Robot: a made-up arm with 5 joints.
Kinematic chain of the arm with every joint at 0, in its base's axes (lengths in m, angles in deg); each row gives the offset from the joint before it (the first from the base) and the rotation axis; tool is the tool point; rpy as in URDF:
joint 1: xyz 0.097 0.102 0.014 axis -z
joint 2: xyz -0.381 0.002 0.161 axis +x
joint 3: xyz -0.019 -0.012 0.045 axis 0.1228 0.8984 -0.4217
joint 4: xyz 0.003 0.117 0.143 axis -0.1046 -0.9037 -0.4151
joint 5: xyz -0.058 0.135 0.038 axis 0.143 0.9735 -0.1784
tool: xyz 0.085 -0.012 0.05 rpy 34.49 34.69 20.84
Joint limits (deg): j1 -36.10..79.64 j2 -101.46..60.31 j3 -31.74..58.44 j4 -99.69..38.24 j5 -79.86..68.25
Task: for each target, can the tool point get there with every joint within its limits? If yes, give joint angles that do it. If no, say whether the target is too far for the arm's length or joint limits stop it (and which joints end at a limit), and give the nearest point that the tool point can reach.
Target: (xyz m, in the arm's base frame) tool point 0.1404 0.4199 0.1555
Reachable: yes | joints 51.03 -46.07 40.60 -24.92 40.36
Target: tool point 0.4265 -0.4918 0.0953
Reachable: no: joint limits stop it (at a limit: joint 1, joint 2, joint 5) | nearest point 0.1261 -0.0706 0.3973 | short by 0.599 m
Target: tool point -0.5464 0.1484 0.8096
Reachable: no: too far | nearest point -0.4498 0.1414 0.5771 | short by 0.252 m
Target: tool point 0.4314 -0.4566 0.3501
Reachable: no: joint limits stop it (at a limit: joint 1, joint 2, joint 5) | nearest point 0.0913 -0.1378 0.4598 | short by 0.479 m
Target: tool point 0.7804 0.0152 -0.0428
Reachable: no: joint limits stop it (at a limit: joint 1, joint 5) | nearest point 0.3816 0.2829 0.0717 | short by 0.494 m
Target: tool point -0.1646 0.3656 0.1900
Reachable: yes | joints -7.62 -45.38 27.72 -34.71 5.91
